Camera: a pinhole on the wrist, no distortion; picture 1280 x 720 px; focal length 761.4 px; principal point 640.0 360.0 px. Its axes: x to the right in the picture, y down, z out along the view. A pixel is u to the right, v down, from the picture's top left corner.
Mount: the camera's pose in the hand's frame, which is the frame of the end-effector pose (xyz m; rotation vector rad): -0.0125 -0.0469 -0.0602 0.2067 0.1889 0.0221
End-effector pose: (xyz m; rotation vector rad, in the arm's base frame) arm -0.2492 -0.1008 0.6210 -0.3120 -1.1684 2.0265
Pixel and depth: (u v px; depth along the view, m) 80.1 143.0 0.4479
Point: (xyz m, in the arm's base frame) -0.1621 -0.4571 1.0313
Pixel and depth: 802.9 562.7 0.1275
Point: -0.2912 -0.1030 0.6938
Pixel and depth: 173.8 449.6 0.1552
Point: -0.2253 -0.2069 0.7226
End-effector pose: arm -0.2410 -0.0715 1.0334 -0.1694 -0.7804 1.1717
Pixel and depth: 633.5 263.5 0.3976
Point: -0.2928 -0.1755 1.3779
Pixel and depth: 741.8 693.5 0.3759
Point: -0.4585 -0.0484 1.3006
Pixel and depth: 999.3 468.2 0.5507
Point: -0.4047 0.0848 1.5482
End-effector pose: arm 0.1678 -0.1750 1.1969 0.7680 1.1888 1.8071
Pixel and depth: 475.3 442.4 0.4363
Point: 0.5256 -0.0100 1.2517
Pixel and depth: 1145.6 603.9 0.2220
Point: 0.2059 0.0413 1.2425
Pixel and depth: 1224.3 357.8 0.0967
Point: 0.1652 -0.0841 1.1487
